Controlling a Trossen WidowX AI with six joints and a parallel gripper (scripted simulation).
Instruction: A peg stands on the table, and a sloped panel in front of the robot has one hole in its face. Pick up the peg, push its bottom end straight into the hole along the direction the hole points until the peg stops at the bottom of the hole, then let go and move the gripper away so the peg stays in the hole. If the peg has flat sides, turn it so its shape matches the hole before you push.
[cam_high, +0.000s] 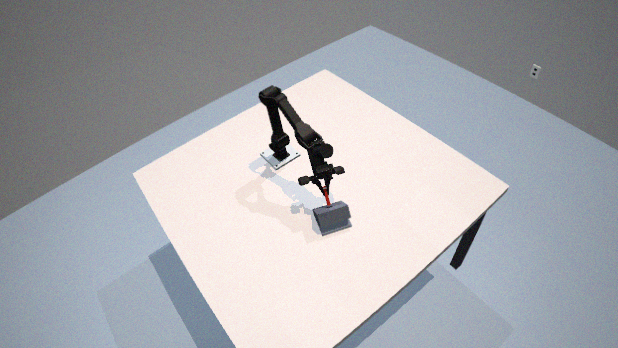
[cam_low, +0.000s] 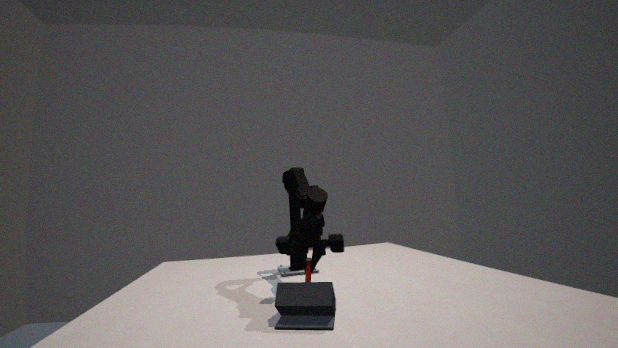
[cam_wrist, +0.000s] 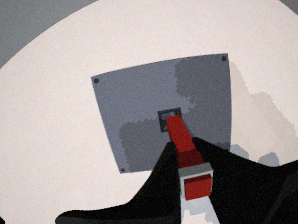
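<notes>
My gripper tip is 1 cm past the peg and 1 cm below it. Round my gripper tip: dark grey sloped panel (5 cm ahead, 2 cm to the right, 6 cm below).
</notes>
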